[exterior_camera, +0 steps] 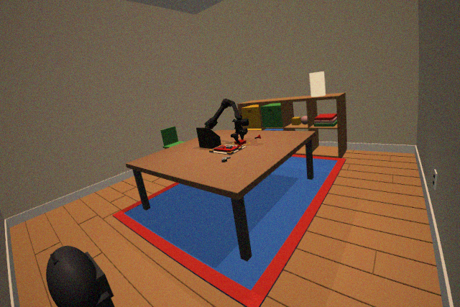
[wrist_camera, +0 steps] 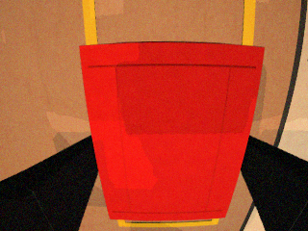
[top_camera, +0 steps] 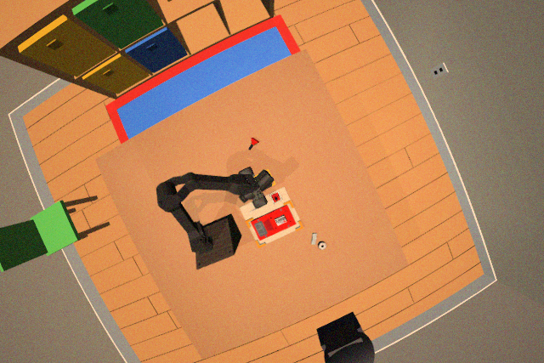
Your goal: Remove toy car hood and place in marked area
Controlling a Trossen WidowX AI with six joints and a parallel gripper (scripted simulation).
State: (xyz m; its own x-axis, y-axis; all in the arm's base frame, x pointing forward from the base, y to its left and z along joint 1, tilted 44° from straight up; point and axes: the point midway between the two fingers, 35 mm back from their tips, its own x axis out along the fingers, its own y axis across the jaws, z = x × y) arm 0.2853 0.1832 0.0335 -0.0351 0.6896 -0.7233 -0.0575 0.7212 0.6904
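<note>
The red hood is right at my gripper tip. Also, from my gripper tip: small wheel 42 cm to the right, 20 cm ahead.
</note>
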